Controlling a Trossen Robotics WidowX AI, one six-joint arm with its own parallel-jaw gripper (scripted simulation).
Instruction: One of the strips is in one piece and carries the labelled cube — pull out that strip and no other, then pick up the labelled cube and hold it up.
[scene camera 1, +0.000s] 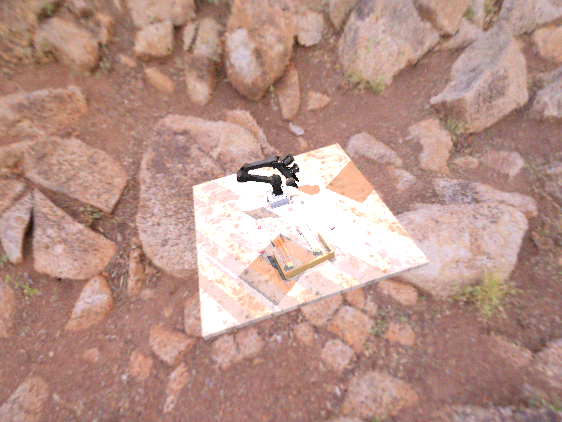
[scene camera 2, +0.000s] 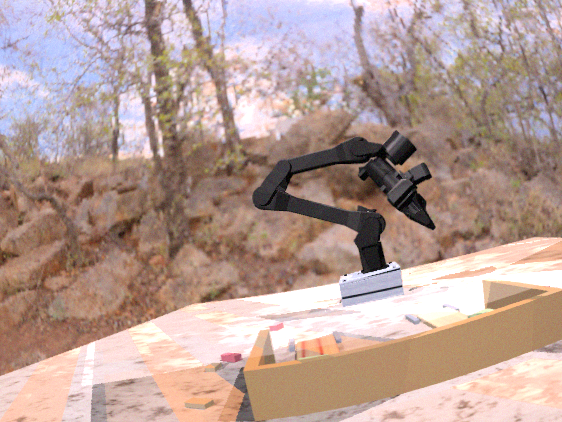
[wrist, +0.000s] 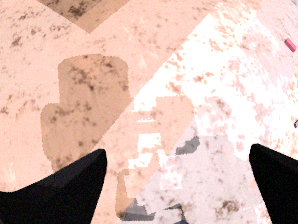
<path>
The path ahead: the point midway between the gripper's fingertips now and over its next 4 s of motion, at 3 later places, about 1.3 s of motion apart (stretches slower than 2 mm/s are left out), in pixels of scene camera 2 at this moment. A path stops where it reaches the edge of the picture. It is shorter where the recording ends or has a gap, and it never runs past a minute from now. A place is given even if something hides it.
My gripper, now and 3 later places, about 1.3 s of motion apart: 431, 226; 366, 201; 432, 273; 437, 308
</path>
